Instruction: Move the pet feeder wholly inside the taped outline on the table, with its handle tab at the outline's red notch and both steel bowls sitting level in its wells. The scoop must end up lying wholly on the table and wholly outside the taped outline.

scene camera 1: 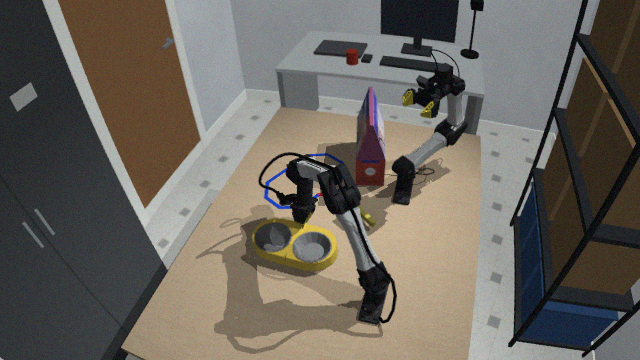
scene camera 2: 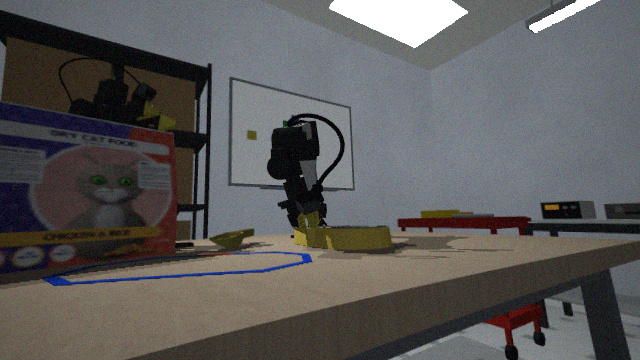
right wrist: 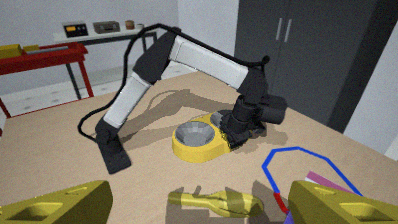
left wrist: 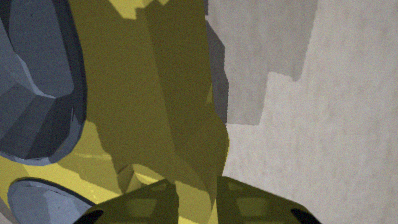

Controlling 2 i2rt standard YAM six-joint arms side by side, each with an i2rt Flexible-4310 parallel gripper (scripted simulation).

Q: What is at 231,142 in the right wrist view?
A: My left gripper.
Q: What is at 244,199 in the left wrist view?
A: My left gripper.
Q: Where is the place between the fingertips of my right gripper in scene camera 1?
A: At 411,109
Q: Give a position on a yellow scoop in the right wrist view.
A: At 223,199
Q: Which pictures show my right gripper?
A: Scene camera 1, scene camera 2 and the right wrist view only.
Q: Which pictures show the yellow pet feeder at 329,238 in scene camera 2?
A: Scene camera 1, scene camera 2, the right wrist view and the left wrist view: all of them.
